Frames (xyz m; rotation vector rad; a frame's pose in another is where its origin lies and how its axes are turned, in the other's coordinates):
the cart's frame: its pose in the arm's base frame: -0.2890 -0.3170 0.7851 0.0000 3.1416 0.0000
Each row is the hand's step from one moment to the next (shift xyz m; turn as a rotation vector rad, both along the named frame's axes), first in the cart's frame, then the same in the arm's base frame.
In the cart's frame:
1: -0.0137 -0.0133 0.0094 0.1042 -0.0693 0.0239
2: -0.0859 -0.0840 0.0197 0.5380 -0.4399 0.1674
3: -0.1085 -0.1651 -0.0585 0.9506 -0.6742 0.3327
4: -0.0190 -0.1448 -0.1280 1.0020 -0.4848 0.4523
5: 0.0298 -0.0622 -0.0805 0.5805 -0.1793 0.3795
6: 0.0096 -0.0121 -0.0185 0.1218 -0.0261 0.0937
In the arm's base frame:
1: 0.0137 -0.0133 -0.0094 -0.1042 -0.0693 -0.0239
2: 0.0859 -0.0840 -0.0197 -0.5380 -0.4399 -0.1674
3: 0.1085 -0.1651 0.0585 -0.9506 -0.6742 -0.3327
4: 0.0190 -0.1448 0.1280 -1.0020 -0.4848 -0.4523
5: -0.0298 -0.0622 0.0805 -0.5805 -0.1793 -0.3795
6: -0.0096 -0.0121 0.0185 -0.1218 -0.0261 -0.0937

